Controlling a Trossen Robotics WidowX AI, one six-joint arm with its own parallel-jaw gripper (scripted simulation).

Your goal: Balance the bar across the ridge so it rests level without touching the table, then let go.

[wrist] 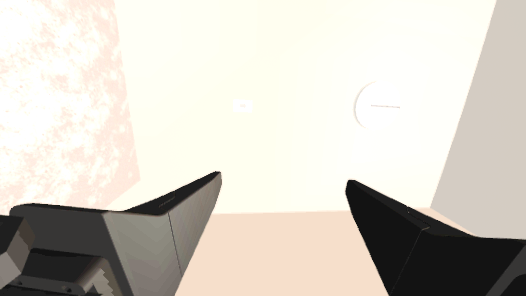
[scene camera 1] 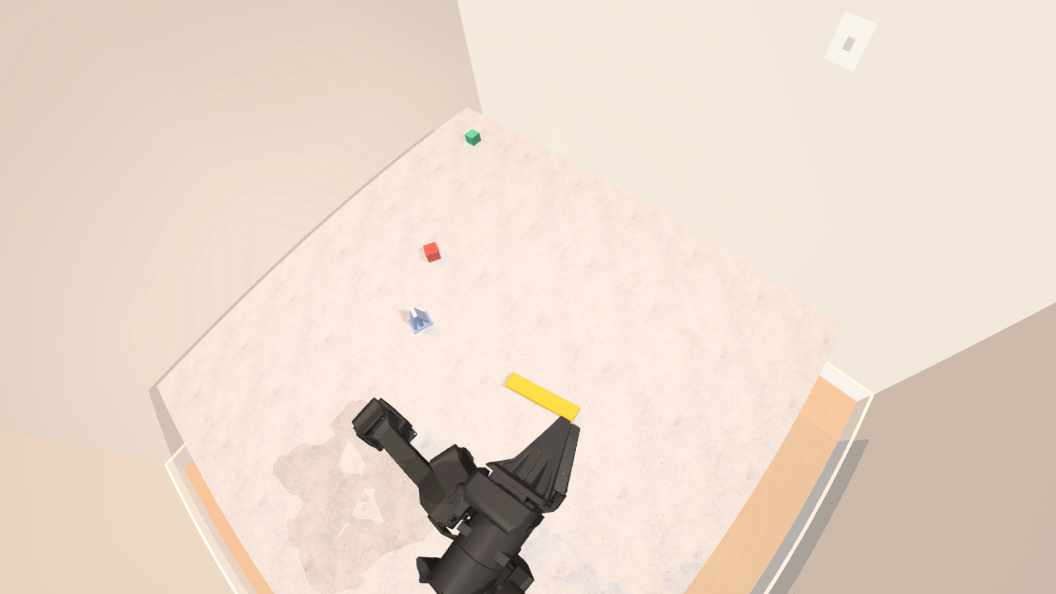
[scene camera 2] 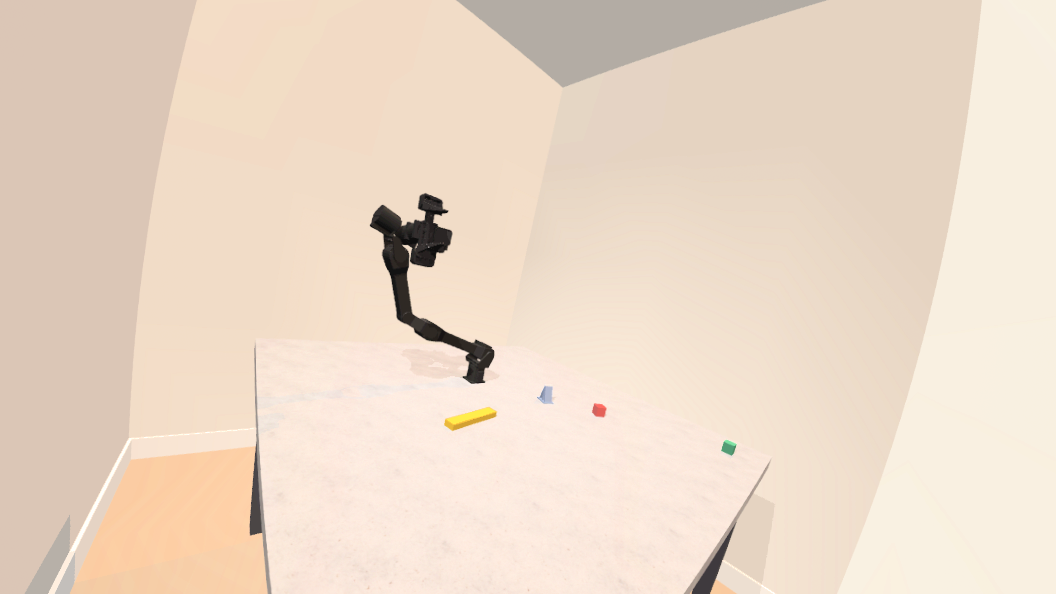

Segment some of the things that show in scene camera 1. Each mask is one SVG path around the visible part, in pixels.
The gripper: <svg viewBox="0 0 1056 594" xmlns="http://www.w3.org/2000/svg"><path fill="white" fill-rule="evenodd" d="M564 416L560 416L548 426L527 448L524 448L516 457L495 462L489 461L486 463L488 468L477 467L469 449L459 447L456 444L451 445L451 447L429 461L442 489L456 508L449 520L451 522L456 519L464 520L456 528L459 531L457 541L466 553L485 567L495 571L504 571L508 564L521 552L523 543L534 531L534 528L543 521L545 516L542 514L556 511L564 502L568 492L580 428L575 423L571 424L571 421Z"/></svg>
A yellow bar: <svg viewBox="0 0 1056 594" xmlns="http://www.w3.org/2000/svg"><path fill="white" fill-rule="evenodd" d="M512 372L505 384L506 388L559 416L564 416L571 422L575 420L580 411L579 406L575 406L558 395Z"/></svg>
